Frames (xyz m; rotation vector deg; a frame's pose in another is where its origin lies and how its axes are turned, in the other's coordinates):
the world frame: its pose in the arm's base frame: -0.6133 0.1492 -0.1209 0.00 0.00 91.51
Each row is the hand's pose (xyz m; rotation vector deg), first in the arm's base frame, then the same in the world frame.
Working: the arm's base frame: its pose in the world frame: -0.1653 -0.6092 0.1209 0.00 0.00 -91.51

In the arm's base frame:
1: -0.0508 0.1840 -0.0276 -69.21 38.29 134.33
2: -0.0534 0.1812 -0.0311 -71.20 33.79 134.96
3: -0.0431 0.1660 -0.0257 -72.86 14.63 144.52
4: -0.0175 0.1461 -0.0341 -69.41 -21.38 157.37
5: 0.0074 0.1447 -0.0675 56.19 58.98 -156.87
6: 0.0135 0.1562 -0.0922 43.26 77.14 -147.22
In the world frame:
1: 0.0200 -0.5632 0.0933 -16.39 59.94 54.90
2: 0.0172 -0.5605 0.0898 -19.98 58.50 55.43
3: 0.0018 -0.5704 0.0952 -30.90 47.78 63.49
4: -0.0188 -0.5955 0.0868 -47.04 25.69 75.69
5: -0.0209 -0.6204 0.0534 -60.79 -0.67 84.36
6: -0.0095 -0.6268 0.0287 -66.95 -17.89 87.45

